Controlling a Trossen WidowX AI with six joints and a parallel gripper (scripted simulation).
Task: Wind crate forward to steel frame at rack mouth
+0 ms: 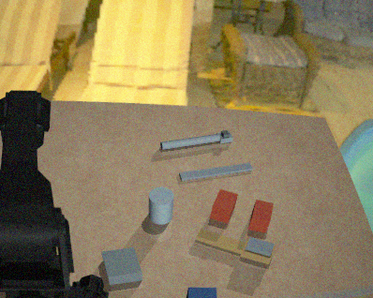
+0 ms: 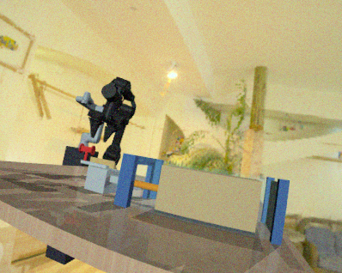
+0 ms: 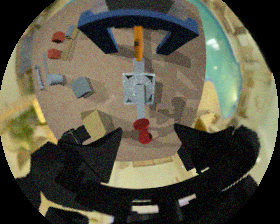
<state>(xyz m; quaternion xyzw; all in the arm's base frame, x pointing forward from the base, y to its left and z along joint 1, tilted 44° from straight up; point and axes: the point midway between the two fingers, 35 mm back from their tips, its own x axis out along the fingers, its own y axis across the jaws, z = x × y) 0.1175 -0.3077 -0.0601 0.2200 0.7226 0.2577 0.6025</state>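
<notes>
Now: gripper tip 60 mm above the red spool-shaped piece and 50 mm past it. Also, from my gripper tip: winch handle (90 mm below, 10 mm behind); grey winch (160 mm below, 40 mm ahead); blue frame (210 mm ahead, 90 mm below, 10 mm to the right).
</notes>
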